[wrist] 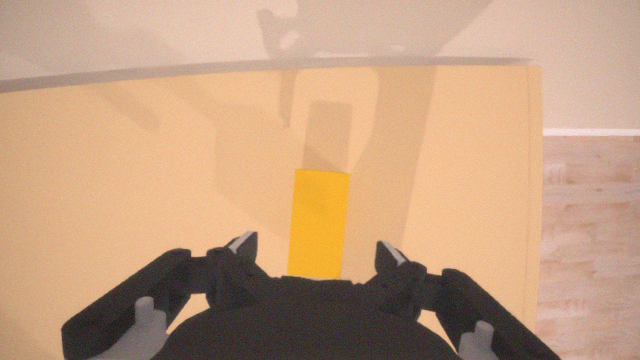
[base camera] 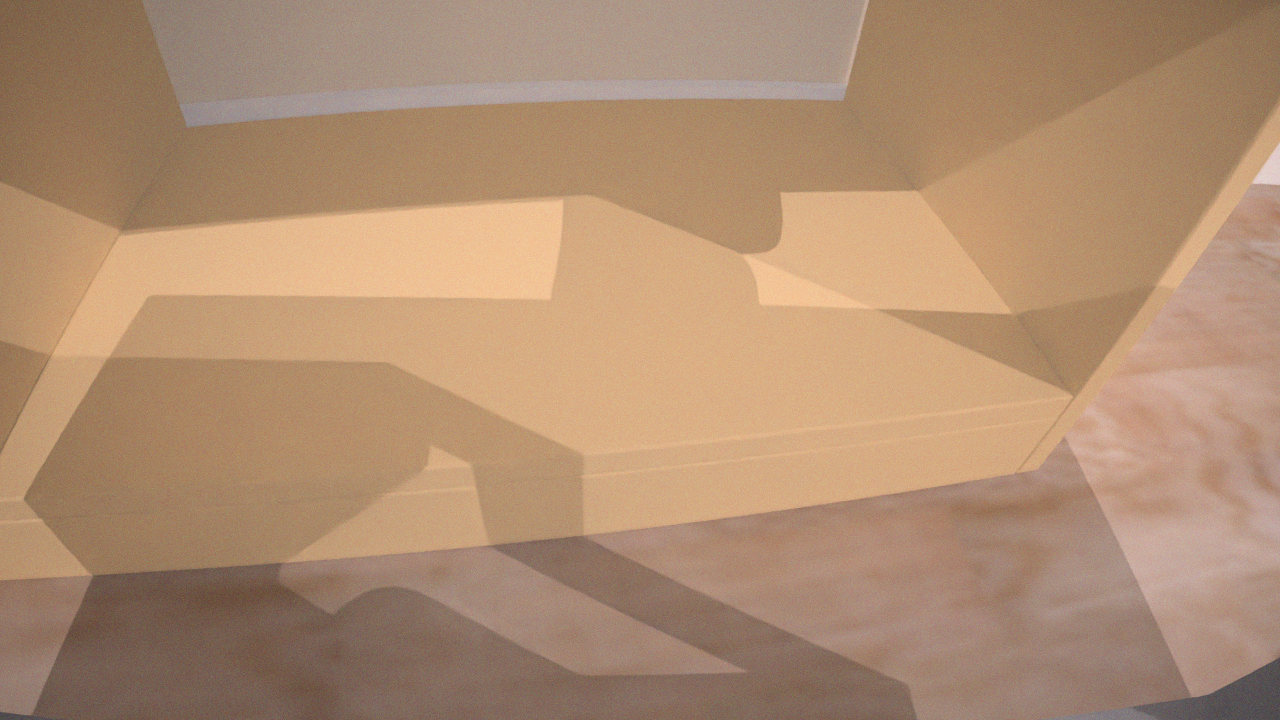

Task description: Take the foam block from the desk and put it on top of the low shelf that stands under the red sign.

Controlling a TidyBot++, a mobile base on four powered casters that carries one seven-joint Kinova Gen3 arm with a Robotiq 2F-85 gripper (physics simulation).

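Places are measured from the arm's base along level axes (x left, y back, z up), in centimetres.
Pixels of known places: gripper, between the fingertips: (wrist: 316, 249).
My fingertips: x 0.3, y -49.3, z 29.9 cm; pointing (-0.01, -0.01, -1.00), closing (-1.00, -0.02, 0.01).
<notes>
Behind a point stands the place of what it marks.
The yellow foam block (wrist: 318, 225) @(y -50.4, x 0.3, z 27.3 cm) rests on the light wooden top of the low shelf (wrist: 480, 200) @(y -53.2, x -18.3, z 21.3 cm) in the wrist view, its shadow stretching toward the wall. Its near end is hidden by the gripper body. My gripper (wrist: 316, 249) @(y -49.3, x 0.3, z 29.9 cm) is open and empty, above the block, with one finger to each side of it and gaps between. In the base camera view the low shelf (base camera: 626, 385) @(y -33.4, x -1.3, z -31.8 cm) shows its bottom board, side panels and front plinth; its top is out of that view. The red sign and the desk do not show.
A pale wall (wrist: 590, 65) @(y -72.2, x -33.9, z 19.0 cm) stands behind the shelf top. The shelf's right edge shows in the wrist view, with wooden floor (wrist: 590, 240) @(y -35.0, x -123.7, z -39.7 cm) beyond it. In the base camera view, the floor (base camera: 805, 573) @(y -26.6, x -11.5, z -39.7 cm) lies in front of the shelf, crossed by arm shadows.
</notes>
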